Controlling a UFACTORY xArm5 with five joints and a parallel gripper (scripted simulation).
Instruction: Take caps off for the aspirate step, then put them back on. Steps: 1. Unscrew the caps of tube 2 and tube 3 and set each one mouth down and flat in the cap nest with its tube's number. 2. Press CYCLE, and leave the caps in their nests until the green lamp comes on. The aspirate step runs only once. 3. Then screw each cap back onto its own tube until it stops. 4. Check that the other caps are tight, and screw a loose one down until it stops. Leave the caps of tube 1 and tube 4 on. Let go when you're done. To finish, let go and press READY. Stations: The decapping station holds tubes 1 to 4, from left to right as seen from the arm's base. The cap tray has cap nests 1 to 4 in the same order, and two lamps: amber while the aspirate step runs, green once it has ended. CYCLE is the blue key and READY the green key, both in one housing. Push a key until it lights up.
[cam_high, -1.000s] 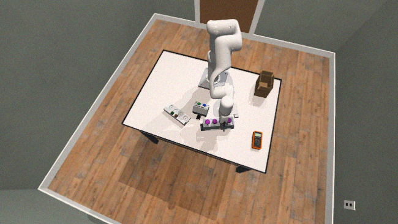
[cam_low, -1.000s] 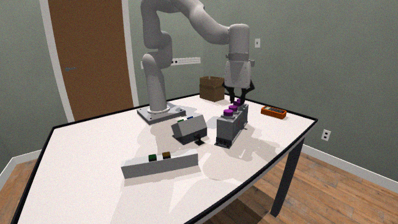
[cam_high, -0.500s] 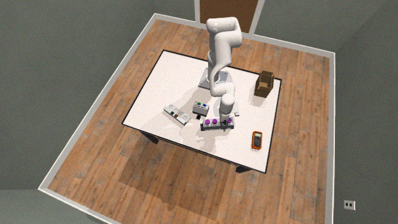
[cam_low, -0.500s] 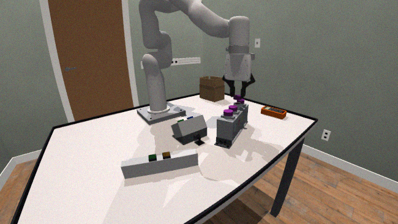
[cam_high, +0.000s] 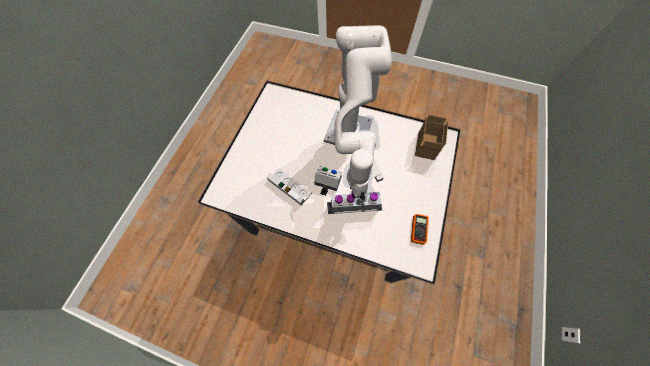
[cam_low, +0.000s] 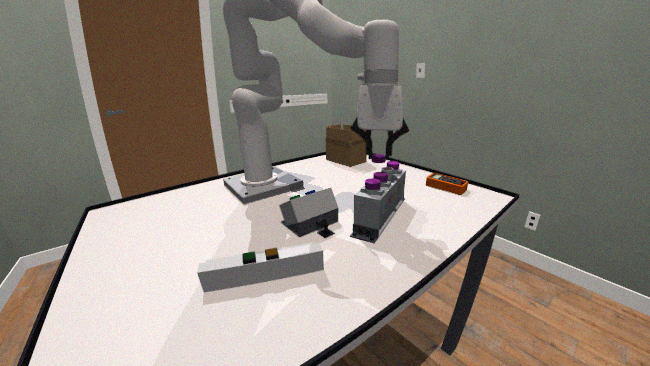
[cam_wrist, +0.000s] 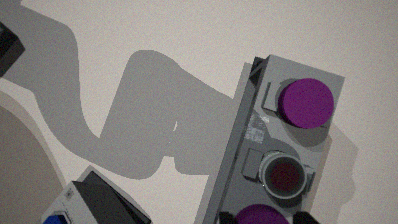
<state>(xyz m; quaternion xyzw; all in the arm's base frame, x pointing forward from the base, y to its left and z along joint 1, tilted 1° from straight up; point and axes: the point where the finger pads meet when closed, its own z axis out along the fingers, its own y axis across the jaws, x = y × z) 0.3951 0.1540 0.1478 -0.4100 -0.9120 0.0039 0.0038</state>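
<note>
Right now my hand is 10 mm short of the grey decapping station, 10 mm to the right of it and 170 mm above it. From my hand the other things lie so: key housing: 80 mm behind, 150 mm to the right, 120 mm below; then purple cap: 20 mm below; then blue key: 100 mm behind, 130 mm to the right, 110 mm below.
</note>
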